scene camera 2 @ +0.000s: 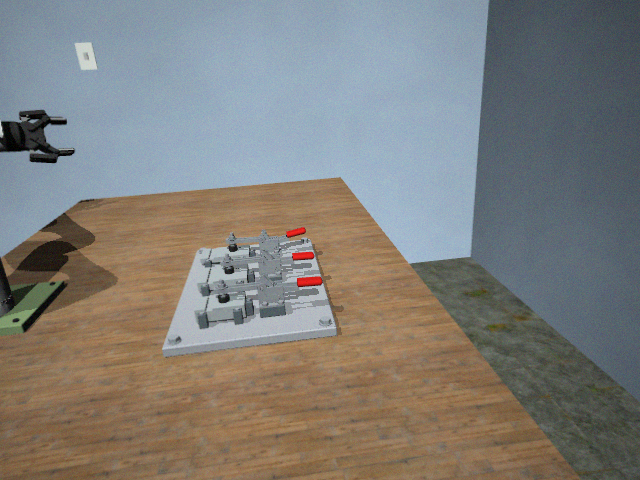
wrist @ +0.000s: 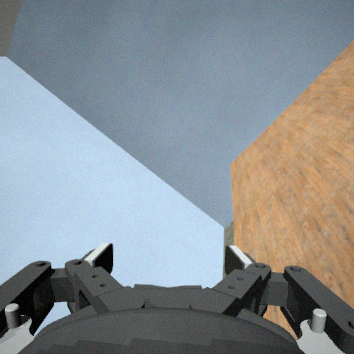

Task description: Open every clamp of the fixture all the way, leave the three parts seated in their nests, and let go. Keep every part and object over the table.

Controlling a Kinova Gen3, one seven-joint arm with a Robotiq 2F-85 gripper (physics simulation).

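Frame: origin at the arm's base, x left, y back, z up, level; millimetres.
Where they show: gripper, fingertip midpoint: (scene camera 2: 70, 136) (wrist: 168, 257).
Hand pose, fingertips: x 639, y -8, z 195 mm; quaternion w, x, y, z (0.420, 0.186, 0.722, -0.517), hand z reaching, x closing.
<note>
Things, the pixels of their top centre, and the offset from my fingertips. "spot": a spot on its surface instead. Level surfaces: height alone.
- fixture's grey base plate at a spot on its surface: (scene camera 2: 178, 322) spot: dx -776, dy -302, dz -196 mm
- middle handle at a spot on its surface: (scene camera 2: 302, 255) spot: dx -690, dy -505, dz -155 mm
- far handle at a spot on its surface: (scene camera 2: 296, 232) spot: dx -582, dy -514, dz -153 mm
- middle part at its top centre: (scene camera 2: 223, 272) dx -670, dy -371, dz -175 mm
- far part at its top centre: (scene camera 2: 225, 251) dx -560, dy -377, dz -180 mm
- wooden table at its surface level: dz -211 mm
The fixture's grey base plate (scene camera 2: 178, 322) lies on the table in the scene view. It carries three toggle clamps in a row, each with a red handle: the near handle (scene camera 2: 309, 281), the middle handle (scene camera 2: 302, 255) and the far handle (scene camera 2: 296, 232). The handles lie low, pointing right, and the far one tilts up slightly. The clamp arms reach left, with black tips over the grey parts: near part (scene camera 2: 227, 308), middle part (scene camera 2: 235, 275) and far part (scene camera 2: 235, 253), each between nest blocks. My gripper (scene camera 2: 69, 136) (wrist: 168, 257) is open and empty, high at the left, away from the fixture.
The wooden table (scene camera 2: 310, 403) (wrist: 300, 190) has its right edge beyond the handles, with the floor (scene camera 2: 516, 335) below. A green base plate (scene camera 2: 38, 304) with a dark post stands at the left of the table. Blue walls rise behind and at the right.
</note>
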